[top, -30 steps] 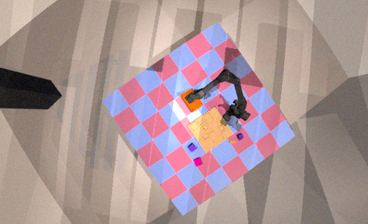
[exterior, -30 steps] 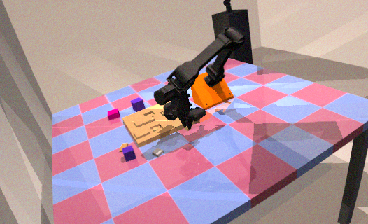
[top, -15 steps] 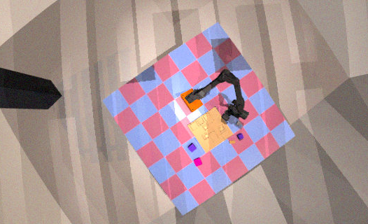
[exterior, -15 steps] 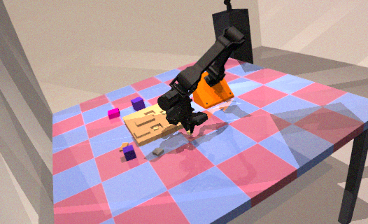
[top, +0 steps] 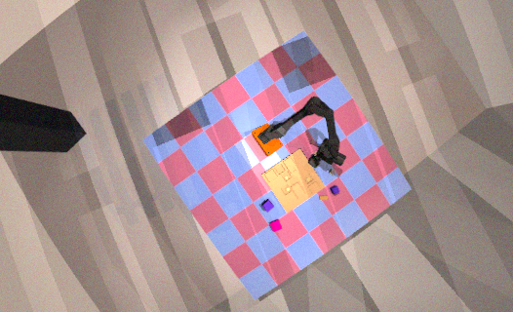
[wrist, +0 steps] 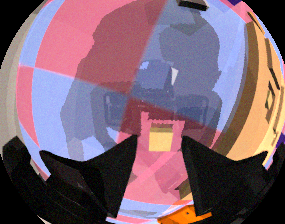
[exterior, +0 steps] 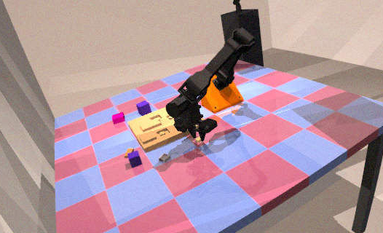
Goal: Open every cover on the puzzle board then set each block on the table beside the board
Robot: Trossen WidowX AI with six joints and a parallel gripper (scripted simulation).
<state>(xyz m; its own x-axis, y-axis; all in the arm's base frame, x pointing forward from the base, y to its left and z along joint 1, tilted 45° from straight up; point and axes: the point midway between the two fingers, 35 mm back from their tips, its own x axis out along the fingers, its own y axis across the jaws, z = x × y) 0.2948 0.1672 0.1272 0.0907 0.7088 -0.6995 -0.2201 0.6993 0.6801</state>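
My gripper tip is now 24 cm to the left of the tan puzzle board, 4 cm short of it and 1 cm below it. The rest, counted from my gripper tip: magenta block: 50 cm to the right, 18 cm ahead, 1 cm above; then orange piece: 25 cm ahead, 15 cm to the right.
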